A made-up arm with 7 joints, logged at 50 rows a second.
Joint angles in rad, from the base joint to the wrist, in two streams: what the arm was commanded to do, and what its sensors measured. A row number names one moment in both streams.
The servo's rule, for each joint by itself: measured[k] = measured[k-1] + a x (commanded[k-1-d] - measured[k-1]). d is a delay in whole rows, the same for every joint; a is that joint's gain. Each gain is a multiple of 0.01, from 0.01 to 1. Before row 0 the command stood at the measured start. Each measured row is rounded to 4 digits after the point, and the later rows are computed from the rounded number. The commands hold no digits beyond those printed.
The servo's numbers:
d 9
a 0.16 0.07 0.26 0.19 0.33 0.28 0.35
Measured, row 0: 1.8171 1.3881 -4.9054 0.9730 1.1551 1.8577 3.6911
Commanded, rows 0 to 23: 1.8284 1.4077 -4.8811 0.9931 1.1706 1.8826 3.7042; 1.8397 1.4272 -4.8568 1.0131 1.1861 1.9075 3.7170; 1.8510 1.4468 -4.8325 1.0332 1.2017 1.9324 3.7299; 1.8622 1.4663 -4.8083 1.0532 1.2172 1.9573 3.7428; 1.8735 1.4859 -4.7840 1.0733 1.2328 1.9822 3.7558; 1.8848 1.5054 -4.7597 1.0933 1.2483 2.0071 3.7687; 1.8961 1.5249 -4.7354 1.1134 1.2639 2.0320 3.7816; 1.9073 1.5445 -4.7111 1.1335 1.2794 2.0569 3.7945; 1.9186 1.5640 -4.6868 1.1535 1.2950 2.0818 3.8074; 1.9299 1.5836 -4.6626 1.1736 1.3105 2.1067 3.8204; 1.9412 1.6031 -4.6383 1.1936 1.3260 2.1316 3.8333; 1.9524 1.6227 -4.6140 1.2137 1.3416 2.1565 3.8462; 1.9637 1.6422 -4.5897 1.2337 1.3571 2.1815 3.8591; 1.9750 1.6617 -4.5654 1.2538 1.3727 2.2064 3.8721; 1.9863 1.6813 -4.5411 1.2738 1.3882 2.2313 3.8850; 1.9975 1.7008 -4.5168 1.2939 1.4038 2.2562 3.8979; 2.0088 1.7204 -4.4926 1.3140 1.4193 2.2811 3.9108; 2.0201 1.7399 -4.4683 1.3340 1.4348 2.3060 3.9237; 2.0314 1.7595 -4.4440 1.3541 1.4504 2.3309 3.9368; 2.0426 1.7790 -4.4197 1.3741 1.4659 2.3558 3.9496; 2.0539 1.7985 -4.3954 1.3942 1.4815 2.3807 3.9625; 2.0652 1.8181 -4.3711 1.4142 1.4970 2.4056 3.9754; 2.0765 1.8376 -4.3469 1.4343 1.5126 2.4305 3.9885; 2.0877 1.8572 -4.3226 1.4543 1.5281 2.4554 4.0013
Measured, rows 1 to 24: 1.8171 1.3881 -4.9054 0.9730 1.1551 1.8577 3.6911; 1.8171 1.3881 -4.9054 0.9730 1.1551 1.8577 3.6911; 1.8171 1.3881 -4.9054 0.9730 1.1551 1.8577 3.6911; 1.8171 1.3881 -4.9054 0.9730 1.1551 1.8577 3.6911; 1.8171 1.3881 -4.9054 0.9730 1.1551 1.8577 3.6911; 1.8171 1.3881 -4.9054 0.9730 1.1551 1.8577 3.6911; 1.8171 1.3881 -4.9054 0.9730 1.1551 1.8577 3.6911; 1.8171 1.3881 -4.9054 0.9730 1.1551 1.8577 3.6911; 1.8171 1.3881 -4.9054 0.9730 1.1551 1.8577 3.6911; 1.8189 1.3895 -4.8991 0.9768 1.1602 1.8647 3.6957; 1.8222 1.3921 -4.8881 0.9837 1.1687 1.8767 3.7032; 1.8268 1.3959 -4.8736 0.9931 1.1796 1.8923 3.7125; 1.8325 1.4008 -4.8566 1.0045 1.1920 1.9105 3.7231; 1.8391 1.4068 -4.8377 1.0176 1.2055 1.9306 3.7345; 1.8464 1.4137 -4.8174 1.0320 1.2196 1.9520 3.7465; 1.8544 1.4215 -4.7961 1.0475 1.2342 1.9744 3.7588; 1.8629 1.4301 -4.7740 1.0638 1.2491 1.9975 3.7713; 1.8718 1.4395 -4.7513 1.0808 1.2642 2.0211 3.7839; 1.8811 1.4496 -4.7282 1.0984 1.2795 2.0451 3.7967; 1.8907 1.4603 -4.7048 1.1165 1.2948 2.0693 3.8095; 1.9006 1.4717 -4.6812 1.1350 1.3102 2.0937 3.8223; 1.9107 1.4836 -4.6574 1.1538 1.3257 2.1183 3.8352; 1.9210 1.4961 -4.6335 1.1728 1.3412 2.1430 3.8481; 1.9314 1.5091 -4.6095 1.1920 1.3567 2.1677 3.8610
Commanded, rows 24 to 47: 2.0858 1.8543 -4.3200 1.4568 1.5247 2.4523 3.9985; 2.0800 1.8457 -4.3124 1.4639 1.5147 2.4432 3.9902; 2.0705 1.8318 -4.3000 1.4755 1.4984 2.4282 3.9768; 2.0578 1.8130 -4.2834 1.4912 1.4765 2.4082 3.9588; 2.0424 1.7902 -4.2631 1.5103 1.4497 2.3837 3.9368; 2.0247 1.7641 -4.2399 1.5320 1.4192 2.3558 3.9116; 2.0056 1.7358 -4.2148 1.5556 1.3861 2.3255 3.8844; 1.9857 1.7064 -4.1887 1.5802 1.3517 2.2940 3.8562; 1.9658 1.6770 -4.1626 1.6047 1.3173 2.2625 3.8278; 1.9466 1.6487 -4.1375 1.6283 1.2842 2.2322 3.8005; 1.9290 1.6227 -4.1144 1.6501 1.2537 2.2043 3.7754; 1.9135 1.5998 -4.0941 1.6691 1.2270 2.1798 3.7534; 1.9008 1.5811 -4.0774 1.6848 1.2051 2.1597 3.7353; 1.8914 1.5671 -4.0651 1.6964 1.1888 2.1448 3.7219; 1.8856 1.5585 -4.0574 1.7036 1.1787 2.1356 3.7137; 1.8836 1.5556 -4.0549 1.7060 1.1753 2.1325 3.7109; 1.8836 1.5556 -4.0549 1.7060 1.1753 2.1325 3.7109; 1.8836 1.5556 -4.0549 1.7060 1.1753 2.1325 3.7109; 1.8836 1.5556 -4.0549 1.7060 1.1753 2.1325 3.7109; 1.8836 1.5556 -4.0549 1.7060 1.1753 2.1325 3.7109; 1.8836 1.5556 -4.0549 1.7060 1.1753 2.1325 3.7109; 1.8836 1.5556 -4.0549 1.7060 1.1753 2.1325 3.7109; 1.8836 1.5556 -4.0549 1.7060 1.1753 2.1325 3.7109; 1.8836 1.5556 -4.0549 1.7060 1.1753 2.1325 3.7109
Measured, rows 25 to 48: 1.9420 1.5225 -4.5854 1.2114 1.3722 2.1925 3.8739; 1.9527 1.5364 -4.5613 1.2309 1.3877 2.2173 3.8868; 1.9635 1.5506 -4.5371 1.2505 1.4032 2.2421 3.8997; 1.9744 1.5652 -4.5129 1.2702 1.4188 2.2670 3.9127; 1.9853 1.5802 -4.4887 1.2899 1.4343 2.2919 3.9256; 1.9963 1.5955 -4.4644 1.3097 1.4499 2.3168 3.9385; 2.0073 1.6111 -4.4401 1.3296 1.4654 2.3417 3.9514; 2.0184 1.6270 -4.4159 1.3495 1.4810 2.3666 3.9644; 2.0295 1.6431 -4.3916 1.3694 1.4965 2.3915 3.9773; 2.0385 1.6579 -4.3730 1.3860 1.5058 2.4085 3.9847; 2.0451 1.6710 -4.3572 1.4008 1.5087 2.4182 3.9866; 2.0492 1.6823 -4.3423 1.4150 1.5053 2.4210 3.9832; 2.0506 1.6914 -4.3270 1.4295 1.4958 2.4174 3.9747; 2.0493 1.6983 -4.3104 1.4449 1.4806 2.4080 3.9614; 2.0454 1.7029 -4.2921 1.4614 1.4603 2.3934 3.9440; 2.0390 1.7052 -4.2720 1.4793 1.4358 2.3744 3.9231; 2.0305 1.7053 -4.2503 1.4985 1.4080 2.3519 3.8997; 2.0201 1.7033 -4.2275 1.5187 1.3781 2.3269 3.8745; 2.0083 1.6995 -4.2041 1.5395 1.3471 2.3004 3.8486; 1.9956 1.6941 -4.1808 1.5605 1.3163 2.2735 3.8230; 1.9825 1.6875 -4.1583 1.5811 1.2868 2.2473 3.7986; 1.9694 1.6801 -4.1373 1.6008 1.2598 2.2228 3.7764; 1.9569 1.6722 -4.1185 1.6190 1.2364 2.2010 3.7573; 1.9455 1.6642 -4.1026 1.6351 1.2174 2.1827 3.7420
